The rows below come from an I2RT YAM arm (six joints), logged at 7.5 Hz.
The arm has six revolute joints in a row. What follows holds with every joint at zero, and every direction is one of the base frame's. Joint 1 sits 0.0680 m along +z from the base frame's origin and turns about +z. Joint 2 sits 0.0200 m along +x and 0.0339 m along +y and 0.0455 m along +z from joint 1 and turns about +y. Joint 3 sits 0.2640 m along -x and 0.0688 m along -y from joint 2 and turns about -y. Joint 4 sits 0.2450 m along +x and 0.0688 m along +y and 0.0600 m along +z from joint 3 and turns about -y. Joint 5 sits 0.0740 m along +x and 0.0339 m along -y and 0.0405 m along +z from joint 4 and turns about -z. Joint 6 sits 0.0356 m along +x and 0.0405 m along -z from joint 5 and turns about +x. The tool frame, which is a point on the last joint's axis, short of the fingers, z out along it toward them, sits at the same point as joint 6; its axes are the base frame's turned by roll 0.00, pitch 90.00 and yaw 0.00 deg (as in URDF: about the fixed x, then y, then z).
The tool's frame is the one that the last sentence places.
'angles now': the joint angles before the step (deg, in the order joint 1, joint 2, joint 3, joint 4, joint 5, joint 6). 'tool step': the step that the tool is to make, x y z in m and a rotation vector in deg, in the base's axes. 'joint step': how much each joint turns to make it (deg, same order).
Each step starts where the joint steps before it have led.
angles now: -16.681 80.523 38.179 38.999 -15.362 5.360
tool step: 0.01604 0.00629 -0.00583 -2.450 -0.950 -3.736
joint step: 2.602 4.215 1.457 3.937 6.432 -1.844
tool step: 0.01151 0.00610 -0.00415 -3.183 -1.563 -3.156
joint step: 2.079 3.300 0.922 4.330 5.291 -2.654
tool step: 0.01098 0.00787 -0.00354 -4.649 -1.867 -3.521
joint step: 2.284 3.352 0.943 5.063 5.723 -4.325
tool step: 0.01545 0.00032 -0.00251 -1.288 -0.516 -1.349
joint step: 0.668 3.812 2.964 1.637 1.956 -1.287
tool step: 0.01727 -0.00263 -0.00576 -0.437 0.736 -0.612
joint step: 0.082 4.174 3.561 -0.001 0.665 -0.583
